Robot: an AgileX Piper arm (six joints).
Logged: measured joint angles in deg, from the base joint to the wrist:
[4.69 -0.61 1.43 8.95 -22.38 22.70]
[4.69 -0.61 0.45 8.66 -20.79 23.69]
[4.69 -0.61 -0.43 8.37 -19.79 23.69]
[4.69 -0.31 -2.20 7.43 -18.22 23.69]
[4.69 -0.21 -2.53 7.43 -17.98 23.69]
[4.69 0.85 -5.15 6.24 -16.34 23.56]
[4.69 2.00 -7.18 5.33 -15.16 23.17]
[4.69 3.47 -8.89 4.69 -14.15 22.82]
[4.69 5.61 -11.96 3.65 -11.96 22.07]
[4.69 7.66 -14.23 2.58 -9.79 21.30]
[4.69 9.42 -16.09 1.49 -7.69 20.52]
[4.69 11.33 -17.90 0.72 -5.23 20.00]
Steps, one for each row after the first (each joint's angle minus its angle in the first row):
[0.00 0.00 -0.98 -0.29 1.59 0.99]
[0.00 0.00 -1.86 -0.58 2.59 0.99]
[0.00 0.30 -3.63 -1.52 4.16 0.99]
[0.00 0.40 -3.96 -1.52 4.40 0.99]
[0.00 1.46 -6.58 -2.71 6.04 0.86]
[0.00 2.61 -8.61 -3.62 7.22 0.47]
[0.00 4.08 -10.32 -4.26 8.23 0.12]
[0.00 6.22 -13.39 -5.30 10.42 -0.63]
[0.00 8.27 -15.66 -6.37 12.59 -1.40]
[0.00 10.03 -17.52 -7.46 14.69 -2.18]
[0.00 11.94 -19.33 -8.23 17.15 -2.70]

